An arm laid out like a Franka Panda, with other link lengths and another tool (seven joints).
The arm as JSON. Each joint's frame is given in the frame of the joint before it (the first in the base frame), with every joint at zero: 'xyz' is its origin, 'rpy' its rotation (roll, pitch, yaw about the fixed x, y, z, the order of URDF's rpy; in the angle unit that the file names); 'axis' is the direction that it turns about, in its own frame. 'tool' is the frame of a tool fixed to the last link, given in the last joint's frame.
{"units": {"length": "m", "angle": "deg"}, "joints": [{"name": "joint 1", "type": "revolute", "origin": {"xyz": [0.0, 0.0, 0.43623], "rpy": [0.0, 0.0, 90.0]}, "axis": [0.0, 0.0, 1.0]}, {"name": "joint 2", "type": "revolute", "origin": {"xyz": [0.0, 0.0, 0.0], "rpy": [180.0, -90.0, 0.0]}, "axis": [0.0, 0.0, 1.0]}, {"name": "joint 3", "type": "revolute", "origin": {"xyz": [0.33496, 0.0, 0.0], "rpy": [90.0, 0.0, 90.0]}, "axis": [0.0, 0.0, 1.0]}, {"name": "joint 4", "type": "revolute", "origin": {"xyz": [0.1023, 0.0, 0.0], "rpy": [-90.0, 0.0, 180.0]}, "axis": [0.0, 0.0, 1.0]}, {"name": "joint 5", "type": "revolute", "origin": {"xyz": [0.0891, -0.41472, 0.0], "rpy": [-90.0, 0.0, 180.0]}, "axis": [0.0, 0.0, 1.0]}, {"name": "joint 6", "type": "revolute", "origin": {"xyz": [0.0, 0.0, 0.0], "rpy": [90.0, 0.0, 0.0]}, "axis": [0.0, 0.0, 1.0]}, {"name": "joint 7", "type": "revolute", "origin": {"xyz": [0.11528, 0.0, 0.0], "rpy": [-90.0, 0.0, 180.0]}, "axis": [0.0, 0.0, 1.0]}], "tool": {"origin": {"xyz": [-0.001, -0.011, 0.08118], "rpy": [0.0, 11.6, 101.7]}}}
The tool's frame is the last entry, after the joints.
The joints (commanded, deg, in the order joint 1, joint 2, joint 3, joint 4, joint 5, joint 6, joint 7), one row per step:
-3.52, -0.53, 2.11, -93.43, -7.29, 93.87, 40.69
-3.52, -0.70, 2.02, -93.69, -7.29, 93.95, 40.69
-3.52, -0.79, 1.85, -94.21, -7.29, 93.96, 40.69
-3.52, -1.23, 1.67, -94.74, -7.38, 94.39, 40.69
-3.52, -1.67, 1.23, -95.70, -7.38, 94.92, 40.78
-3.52, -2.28, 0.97, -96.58, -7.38, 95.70, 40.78
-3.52, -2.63, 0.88, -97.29, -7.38, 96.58, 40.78
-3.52, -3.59, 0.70, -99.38, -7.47, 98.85, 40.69
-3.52, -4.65, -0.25, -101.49, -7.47, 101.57, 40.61
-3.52, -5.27, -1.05, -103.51, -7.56, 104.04, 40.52
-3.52, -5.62, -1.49, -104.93, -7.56, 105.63, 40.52
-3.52, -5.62, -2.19, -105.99, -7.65, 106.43, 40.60
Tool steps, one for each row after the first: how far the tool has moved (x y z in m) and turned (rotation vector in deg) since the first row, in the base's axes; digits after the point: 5 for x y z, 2 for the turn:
-0.00095, -0.00091, -0.00038, 0.00, 0.01, -0.08
-0.00166, -0.00275, -0.00418, 0.01, 0.43, -0.25
-0.00379, -0.00460, -0.00343, -0.10, 0.10, -0.37
-0.00611, -0.00916, -0.00650, -0.09, 0.08, -0.83
-0.00891, -0.01165, -0.00655, -0.11, -0.42, -0.99
-0.00997, -0.01234, -0.00766, -0.12, -0.94, -0.97
-0.01322, -0.01362, -0.01233, -0.23, -2.04, -0.76
-0.01740, -0.02316, -0.01537, -0.23, -3.68, -1.28
-0.01972, -0.03131, -0.02280, -0.28, -4.72, -1.66
-0.02119, -0.03565, -0.02928, -0.24, -5.23, -1.89
-0.02206, -0.04317, -0.03769, -0.25, -4.97, -2.55

